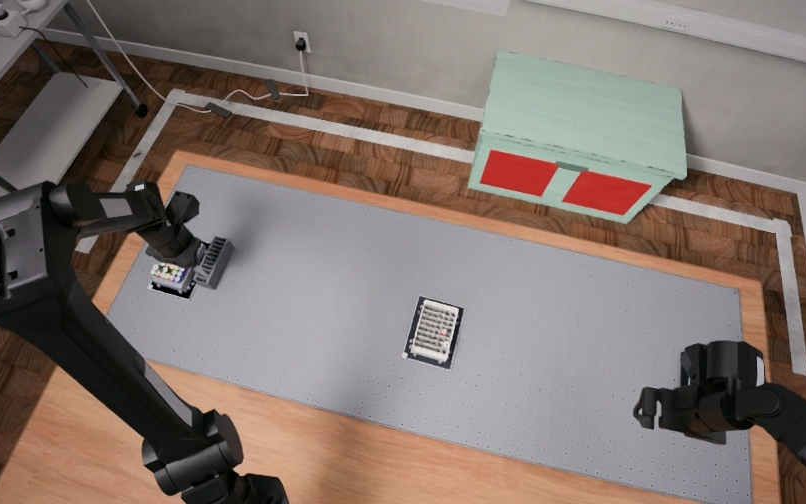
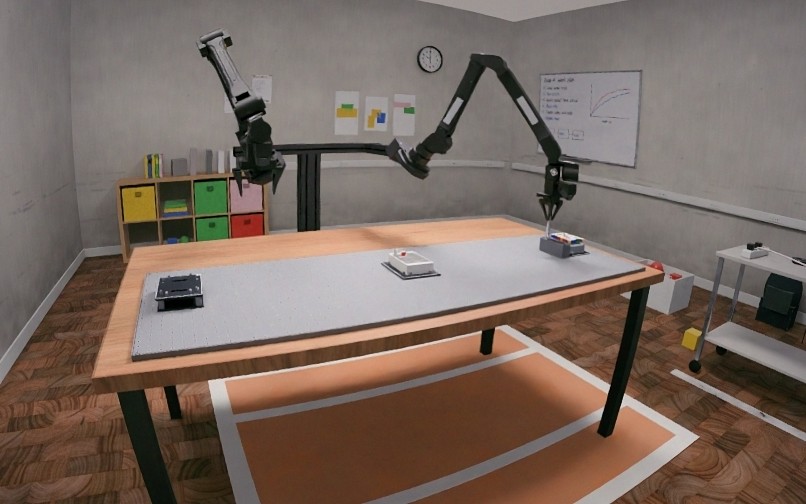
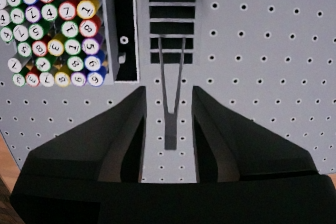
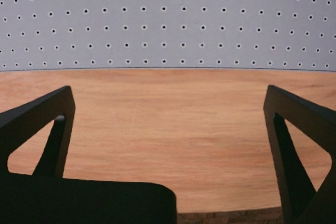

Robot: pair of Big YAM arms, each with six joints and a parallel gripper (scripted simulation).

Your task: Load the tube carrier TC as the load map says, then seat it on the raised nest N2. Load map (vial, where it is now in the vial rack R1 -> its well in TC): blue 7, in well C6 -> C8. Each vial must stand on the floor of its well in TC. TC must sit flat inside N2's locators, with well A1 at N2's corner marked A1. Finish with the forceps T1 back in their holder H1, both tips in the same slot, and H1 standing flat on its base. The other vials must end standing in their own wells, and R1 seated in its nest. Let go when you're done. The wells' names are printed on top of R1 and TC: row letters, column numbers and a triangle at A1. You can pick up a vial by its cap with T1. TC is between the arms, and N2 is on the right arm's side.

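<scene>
My left gripper is now 60 mm above the forceps T1. The rest, counted from my left hand: dark nest N2: 100 mm ahead, 1260 mm to the right, 90 mm below; then white tube carrier TC: 50 mm ahead, 590 mm to the right, 100 mm below; then grey slotted holder H1: 40 mm ahead, 110 mm below.
</scene>
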